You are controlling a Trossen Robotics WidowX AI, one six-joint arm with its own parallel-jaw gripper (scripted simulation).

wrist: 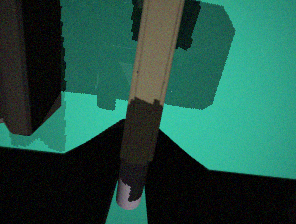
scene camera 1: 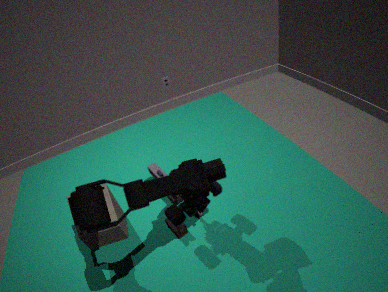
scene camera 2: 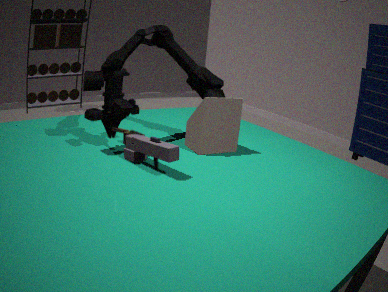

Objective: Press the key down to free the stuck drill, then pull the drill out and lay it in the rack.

Labels:
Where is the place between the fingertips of my gripper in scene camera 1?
At 198, 215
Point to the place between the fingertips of my gripper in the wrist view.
136, 127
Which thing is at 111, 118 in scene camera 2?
My gripper.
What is my gripper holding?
A drill.

